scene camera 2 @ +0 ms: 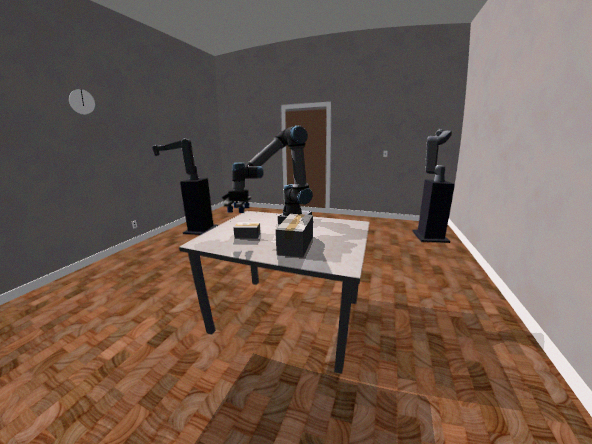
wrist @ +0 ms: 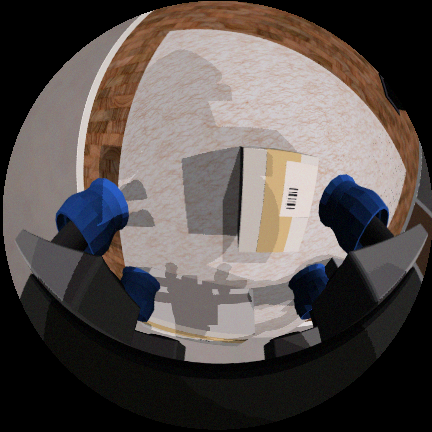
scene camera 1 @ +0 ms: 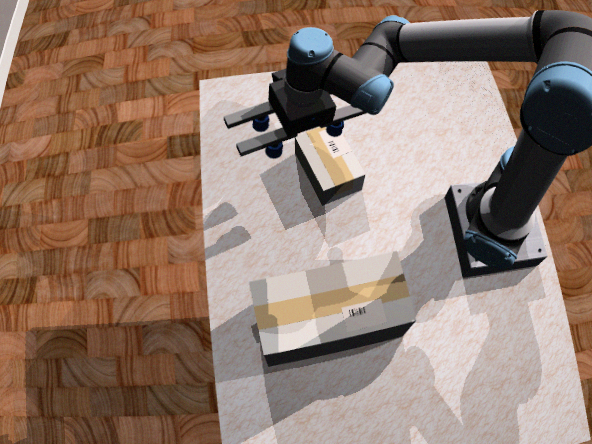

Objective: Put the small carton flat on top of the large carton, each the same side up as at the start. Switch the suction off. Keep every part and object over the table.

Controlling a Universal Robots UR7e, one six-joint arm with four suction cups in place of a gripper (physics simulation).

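Frame: origin at the arm's base, x down, y left, z ahead, level; metres.
Seen in the pictures: hand, its tool point: [scene camera 2: 238, 209] [wrist: 224, 255]; arm's base, origin of its link: [scene camera 2: 292, 213].
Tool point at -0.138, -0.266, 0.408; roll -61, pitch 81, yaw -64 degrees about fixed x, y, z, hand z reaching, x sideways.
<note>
Pixels of each thing's top centre, then the offset from my tool point to it, as dx, dy, dz. Level surfaces: height alone.
- small carton, centre of its top: [wrist: 278, 208] [scene camera 1: 329, 154] [scene camera 2: 246, 224] +0.125, +0.016, -0.073
- table, height of its surface: dx +0.203
- large carton, centre of its top: [scene camera 1: 333, 302] [wrist: 189, 334] [scene camera 2: 295, 221] +0.051, +0.370, +0.041
The small carton [scene camera 1: 334, 165] [scene camera 2: 247, 232] [wrist: 274, 202] lies on the table [scene camera 1: 425, 125] [scene camera 2: 210, 240] [wrist: 300, 100], with its pale top, yellow tape and barcode label up and dark sides. The large carton [scene camera 1: 300, 315] [scene camera 2: 293, 242] [wrist: 235, 317] lies apart from it, nearer in scene camera 1, also with tape and barcode up. My gripper [scene camera 1: 298, 126] [scene camera 2: 238, 207] [wrist: 224, 252], four blue suction cups on dark bars, hangs in the air around the far end of the small carton. A gap shows in scene camera 2. The cups hold nothing. One cup is hidden in scene camera 1.
The arm's base [scene camera 1: 500, 240] stands on the table to the right of both cartons in scene camera 1. The arm reaches over the table's far part. Two other arms on black pedestals [scene camera 2: 197, 205] [scene camera 2: 434, 210] stand on the floor away from the table.
</note>
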